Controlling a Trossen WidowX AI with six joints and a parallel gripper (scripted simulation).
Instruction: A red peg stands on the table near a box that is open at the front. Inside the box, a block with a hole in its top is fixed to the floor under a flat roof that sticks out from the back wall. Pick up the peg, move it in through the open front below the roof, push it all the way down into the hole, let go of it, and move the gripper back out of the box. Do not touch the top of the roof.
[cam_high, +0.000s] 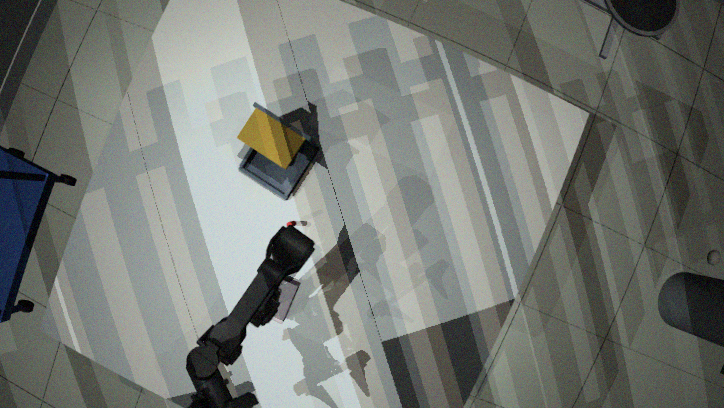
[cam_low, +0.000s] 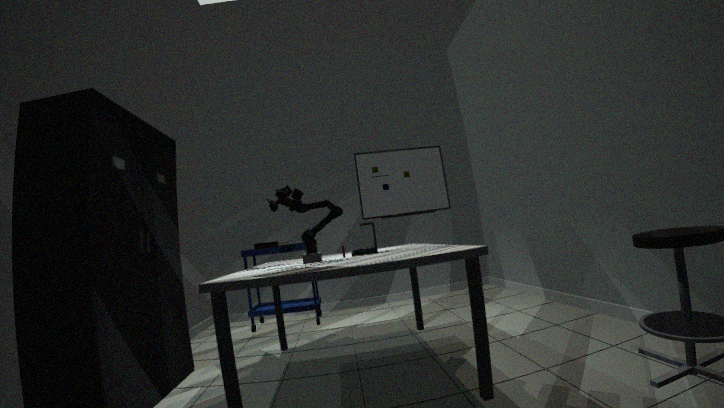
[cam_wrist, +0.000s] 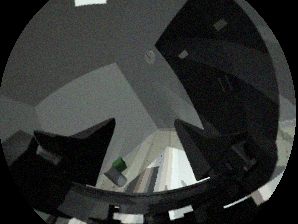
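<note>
My gripper tip is 410 mm short of the red peg, 410 mm above it and 110 mm to the right of it. The rest, counted from my gripper tip: yellow roof 600 mm ahead, 240 mm below, 200 mm to the left.
</note>
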